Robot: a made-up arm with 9 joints.
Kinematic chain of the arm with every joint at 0, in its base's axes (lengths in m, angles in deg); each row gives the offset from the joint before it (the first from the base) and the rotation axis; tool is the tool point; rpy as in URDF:
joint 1: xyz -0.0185 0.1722 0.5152 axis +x
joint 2: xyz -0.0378 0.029 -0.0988 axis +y
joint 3: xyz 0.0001 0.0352 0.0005 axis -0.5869 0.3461 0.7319
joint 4: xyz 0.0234 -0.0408 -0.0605 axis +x
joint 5: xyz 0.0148 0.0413 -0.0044 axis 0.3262 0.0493 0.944
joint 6: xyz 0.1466 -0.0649 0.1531 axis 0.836 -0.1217 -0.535
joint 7: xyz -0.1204 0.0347 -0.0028 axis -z
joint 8: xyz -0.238 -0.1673 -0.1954 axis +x
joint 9: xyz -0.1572 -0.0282 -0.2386 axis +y
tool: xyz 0.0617 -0.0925 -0.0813 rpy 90 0 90
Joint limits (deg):
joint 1: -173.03..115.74
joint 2: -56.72..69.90
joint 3: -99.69..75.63
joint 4: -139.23..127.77
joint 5: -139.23..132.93
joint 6: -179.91..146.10
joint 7: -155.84..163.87
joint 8: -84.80..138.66
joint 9: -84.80..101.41
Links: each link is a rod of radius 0.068 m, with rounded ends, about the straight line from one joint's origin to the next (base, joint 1, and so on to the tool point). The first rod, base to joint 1, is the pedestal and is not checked.
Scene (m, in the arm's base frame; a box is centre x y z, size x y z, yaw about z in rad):
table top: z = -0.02
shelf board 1: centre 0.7 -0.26 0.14 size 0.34 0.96 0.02 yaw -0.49
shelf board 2: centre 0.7 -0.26 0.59 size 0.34 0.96 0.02 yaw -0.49
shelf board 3: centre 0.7 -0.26 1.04 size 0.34 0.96 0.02 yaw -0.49
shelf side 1: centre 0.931 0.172 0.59 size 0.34 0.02 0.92 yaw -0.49
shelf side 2: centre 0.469 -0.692 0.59 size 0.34 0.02 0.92 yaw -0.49
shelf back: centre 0.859 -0.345 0.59 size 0.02 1 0.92 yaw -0.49
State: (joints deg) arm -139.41 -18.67 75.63 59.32 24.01 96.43 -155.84 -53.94 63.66
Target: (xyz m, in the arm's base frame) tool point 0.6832 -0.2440 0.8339
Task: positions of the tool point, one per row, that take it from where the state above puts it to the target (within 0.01 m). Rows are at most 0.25 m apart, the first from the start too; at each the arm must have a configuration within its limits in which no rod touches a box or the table.
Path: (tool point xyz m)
1: 0.5825 -0.4167 0.4202
2: 0.5252 -0.3710 0.4398
3: 0.4145 -0.3539 0.4155
4: 0.2588 -0.3371 0.3627
5: 0.3174 -0.3341 0.5563
6: 0.3641 -0.2432 0.7238
7: 0.3904 -0.0878 0.8339
8: 0.4626 -0.0807 0.8438
9: 0.5317 -0.0961 0.8464
10: 0.5935 -0.1320 0.8445
11: 0.6444 -0.1835 0.8402
12: 0.6832 -0.2440 0.8339

